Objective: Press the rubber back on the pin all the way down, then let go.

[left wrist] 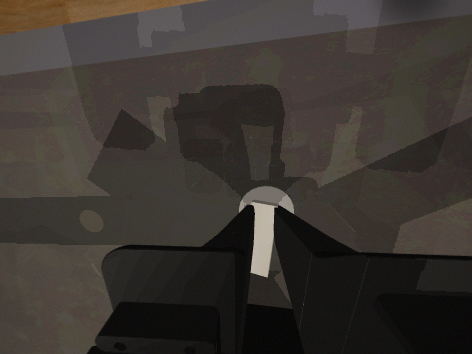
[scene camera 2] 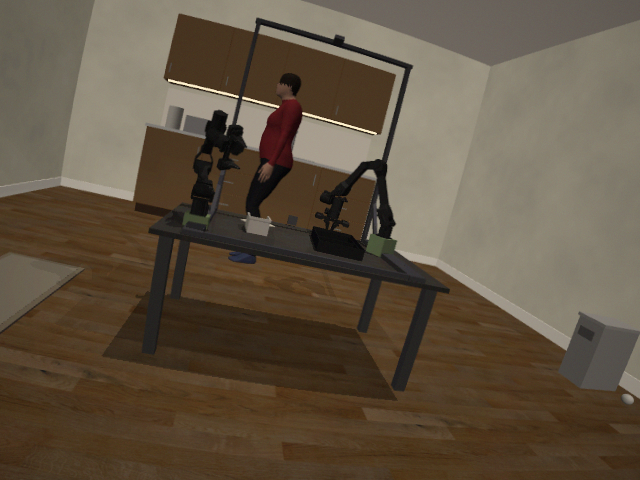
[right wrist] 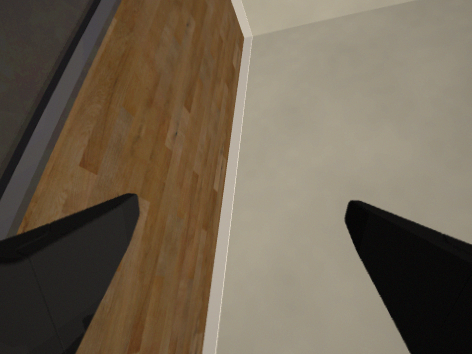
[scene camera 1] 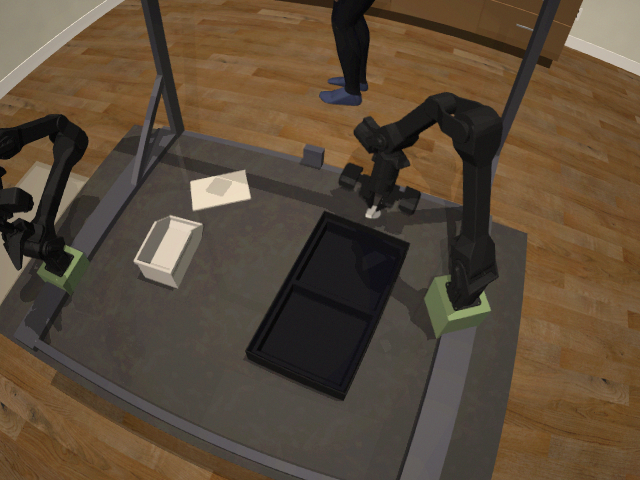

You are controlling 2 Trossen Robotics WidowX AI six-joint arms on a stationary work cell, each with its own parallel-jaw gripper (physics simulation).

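Frame: origin at the left arm's base, x ahead, y left, z up, level; centimetres.
Seen in the pictures: left gripper, between the fingertips: [left wrist: 262, 212] [scene camera 1: 373, 209]; right gripper, between the fingertips: [scene camera 2: 242, 158] [right wrist: 244, 207] [scene camera 1: 3, 265]; left arm's base, origin of its link: [scene camera 2: 383, 237] [scene camera 1: 463, 294]; right arm's base, origin of its link: [scene camera 2: 197, 214] [scene camera 1: 59, 262].
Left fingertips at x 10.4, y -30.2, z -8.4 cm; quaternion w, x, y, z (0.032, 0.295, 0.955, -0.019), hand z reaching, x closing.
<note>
Offsets run from my left fingertips to a thing's top centre. "spot": to the spot under its first point.
The pin's round pale disc [scene camera 1: 371, 213] [left wrist: 267, 193] lies on the table just behind the black tray; its post is hidden in the left wrist view. The rubber back {spot: dx +0.8, dy +1.2, dz +1.0 cm} [left wrist: 262, 242], a pale, narrow piece, is held between the fingers of my left gripper [scene camera 1: 374, 203] [scene camera 2: 331, 226] [left wrist: 262, 212]. Its far end overlaps the disc in the left wrist view; how far down it sits on the post cannot be told. The left gripper points down and is shut on the rubber back. My right gripper [scene camera 2: 229, 164] [right wrist: 244, 207] is open and empty, raised away from the pin.
A black two-part tray {dx +14.8, dy +23.1, dz +4.2 cm} [scene camera 1: 297, 285] [scene camera 2: 338, 250] stands close to the left gripper. A white open box {spot: dx +45.2, dy +7.8, dz +3.5 cm} [scene camera 1: 185, 253] [scene camera 2: 257, 227] and a cream card {dx +36.9, dy -13.0, dz -0.4 cm} [scene camera 1: 203, 200] with a grey patch are farther left. A person [scene camera 2: 281, 134] stands behind the table.
</note>
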